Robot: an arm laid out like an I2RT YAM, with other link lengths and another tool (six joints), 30 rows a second.
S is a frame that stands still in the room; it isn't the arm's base.
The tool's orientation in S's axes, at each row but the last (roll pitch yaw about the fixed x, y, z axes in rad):
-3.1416 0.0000 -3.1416
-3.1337 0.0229 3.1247
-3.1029 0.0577 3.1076
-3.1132 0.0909 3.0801
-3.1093 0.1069 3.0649
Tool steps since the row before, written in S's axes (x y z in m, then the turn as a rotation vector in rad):
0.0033 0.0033 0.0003 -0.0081 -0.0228 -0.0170
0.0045 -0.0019 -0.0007 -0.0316 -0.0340 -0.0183
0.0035 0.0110 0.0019 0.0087 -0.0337 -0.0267
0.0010 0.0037 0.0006 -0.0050 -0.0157 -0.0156
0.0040 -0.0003 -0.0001 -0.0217 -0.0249 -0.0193
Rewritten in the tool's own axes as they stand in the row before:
-0.0033 0.0033 -0.0003 0.0081 -0.0228 0.0170
-0.0045 -0.0018 0.0008 0.0314 -0.0344 0.0179
-0.0032 0.0110 -0.0021 -0.0083 -0.0323 0.0285
-0.0008 0.0037 -0.0006 0.0054 -0.0155 0.0156
-0.0040 0.0000 0.0005 0.0217 -0.0259 0.0179

